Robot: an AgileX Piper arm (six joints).
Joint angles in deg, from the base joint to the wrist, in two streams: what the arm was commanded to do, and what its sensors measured. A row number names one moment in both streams.
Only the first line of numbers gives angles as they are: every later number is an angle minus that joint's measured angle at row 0.
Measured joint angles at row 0:
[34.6 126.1 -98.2 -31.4 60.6 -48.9]
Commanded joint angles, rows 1 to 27:
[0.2 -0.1 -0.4 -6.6 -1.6 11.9]
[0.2 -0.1 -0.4 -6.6 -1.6 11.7]
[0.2 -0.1 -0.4 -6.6 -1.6 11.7]
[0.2 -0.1 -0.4 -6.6 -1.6 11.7]
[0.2 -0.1 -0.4 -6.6 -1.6 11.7]
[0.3 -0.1 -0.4 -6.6 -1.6 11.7]
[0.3 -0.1 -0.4 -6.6 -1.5 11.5]
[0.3 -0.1 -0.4 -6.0 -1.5 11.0]
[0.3 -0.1 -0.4 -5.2 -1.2 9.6]
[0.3 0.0 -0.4 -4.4 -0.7 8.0]
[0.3 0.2 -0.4 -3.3 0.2 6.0]
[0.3 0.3 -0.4 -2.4 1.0 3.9]
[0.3 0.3 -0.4 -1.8 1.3 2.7]
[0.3 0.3 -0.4 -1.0 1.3 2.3]
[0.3 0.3 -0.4 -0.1 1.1 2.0]
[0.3 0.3 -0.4 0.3 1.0 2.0]
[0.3 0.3 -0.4 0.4 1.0 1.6]
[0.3 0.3 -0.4 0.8 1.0 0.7]
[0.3 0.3 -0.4 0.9 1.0 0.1]
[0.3 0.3 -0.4 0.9 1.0 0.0]
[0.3 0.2 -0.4 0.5 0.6 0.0]
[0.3 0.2 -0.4 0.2 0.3 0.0]
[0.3 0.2 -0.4 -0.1 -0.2 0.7]
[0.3 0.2 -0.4 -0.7 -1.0 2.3]
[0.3 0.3 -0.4 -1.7 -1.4 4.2]
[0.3 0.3 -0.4 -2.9 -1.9 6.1]
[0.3 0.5 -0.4 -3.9 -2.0 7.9]
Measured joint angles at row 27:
[0.2 0.4 0.0 -0.4 -0.5 2.4]
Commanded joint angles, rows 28 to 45:
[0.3 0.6 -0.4 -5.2 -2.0 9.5]
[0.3 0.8 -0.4 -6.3 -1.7 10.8]
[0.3 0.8 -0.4 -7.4 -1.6 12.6]
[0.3 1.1 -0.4 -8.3 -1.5 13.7]
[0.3 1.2 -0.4 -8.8 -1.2 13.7]
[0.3 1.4 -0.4 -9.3 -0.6 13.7]
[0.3 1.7 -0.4 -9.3 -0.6 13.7]
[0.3 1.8 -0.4 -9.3 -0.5 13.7]
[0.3 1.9 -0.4 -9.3 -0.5 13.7]
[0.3 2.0 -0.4 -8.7 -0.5 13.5]
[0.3 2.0 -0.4 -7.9 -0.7 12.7]
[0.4 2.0 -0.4 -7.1 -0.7 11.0]
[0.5 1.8 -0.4 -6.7 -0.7 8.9]
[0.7 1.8 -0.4 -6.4 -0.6 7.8]
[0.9 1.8 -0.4 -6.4 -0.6 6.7]
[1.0 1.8 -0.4 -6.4 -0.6 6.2]
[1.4 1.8 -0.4 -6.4 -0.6 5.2]
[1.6 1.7 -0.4 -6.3 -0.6 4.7]
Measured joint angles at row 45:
[0.5 2.0 0.0 -7.0 -1.2 8.8]
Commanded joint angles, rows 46 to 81:
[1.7 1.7 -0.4 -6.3 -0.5 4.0]
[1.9 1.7 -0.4 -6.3 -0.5 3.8]
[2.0 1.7 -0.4 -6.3 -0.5 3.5]
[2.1 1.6 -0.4 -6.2 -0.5 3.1]
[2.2 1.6 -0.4 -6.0 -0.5 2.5]
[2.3 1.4 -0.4 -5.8 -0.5 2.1]
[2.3 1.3 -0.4 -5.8 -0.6 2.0]
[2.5 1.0 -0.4 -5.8 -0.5 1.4]
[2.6 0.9 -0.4 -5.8 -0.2 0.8]
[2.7 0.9 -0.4 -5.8 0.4 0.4]
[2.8 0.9 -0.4 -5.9 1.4 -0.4]
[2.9 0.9 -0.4 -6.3 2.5 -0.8]
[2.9 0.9 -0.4 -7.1 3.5 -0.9]
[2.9 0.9 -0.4 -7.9 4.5 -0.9]
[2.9 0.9 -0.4 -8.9 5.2 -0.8]
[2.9 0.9 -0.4 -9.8 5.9 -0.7]
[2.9 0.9 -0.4 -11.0 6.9 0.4]
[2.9 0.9 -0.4 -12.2 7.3 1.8]
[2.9 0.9 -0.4 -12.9 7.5 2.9]
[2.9 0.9 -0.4 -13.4 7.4 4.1]
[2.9 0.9 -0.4 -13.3 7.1 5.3]
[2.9 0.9 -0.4 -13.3 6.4 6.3]
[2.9 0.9 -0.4 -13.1 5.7 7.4]
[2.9 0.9 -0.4 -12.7 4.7 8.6]
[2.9 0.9 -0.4 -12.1 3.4 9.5]
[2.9 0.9 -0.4 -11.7 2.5 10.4]
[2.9 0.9 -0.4 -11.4 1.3 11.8]
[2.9 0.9 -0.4 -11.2 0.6 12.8]
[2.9 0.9 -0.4 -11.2 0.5 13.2]
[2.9 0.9 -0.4 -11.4 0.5 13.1]
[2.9 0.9 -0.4 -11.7 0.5 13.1]
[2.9 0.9 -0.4 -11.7 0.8 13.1]
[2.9 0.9 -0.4 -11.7 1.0 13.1]
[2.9 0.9 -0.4 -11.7 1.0 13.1]
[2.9 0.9 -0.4 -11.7 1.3 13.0]
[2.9 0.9 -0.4 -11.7 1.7 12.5]
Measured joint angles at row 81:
[3.0 1.6 0.0 -11.3 0.7 12.5]
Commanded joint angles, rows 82 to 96:
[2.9 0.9 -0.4 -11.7 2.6 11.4]
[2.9 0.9 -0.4 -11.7 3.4 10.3]
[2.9 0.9 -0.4 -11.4 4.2 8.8]
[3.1 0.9 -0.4 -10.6 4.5 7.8]
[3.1 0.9 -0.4 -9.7 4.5 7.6]
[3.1 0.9 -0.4 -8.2 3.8 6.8]
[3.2 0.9 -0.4 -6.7 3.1 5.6]
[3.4 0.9 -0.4 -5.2 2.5 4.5]
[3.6 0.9 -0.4 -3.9 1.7 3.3]
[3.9 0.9 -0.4 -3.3 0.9 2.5]
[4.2 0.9 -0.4 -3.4 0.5 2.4]
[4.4 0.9 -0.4 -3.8 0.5 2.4]
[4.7 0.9 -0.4 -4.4 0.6 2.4]
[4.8 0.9 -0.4 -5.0 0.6 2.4]
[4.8 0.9 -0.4 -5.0 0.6 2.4]
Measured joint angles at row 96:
[4.2 1.6 0.0 -4.4 1.0 3.5]
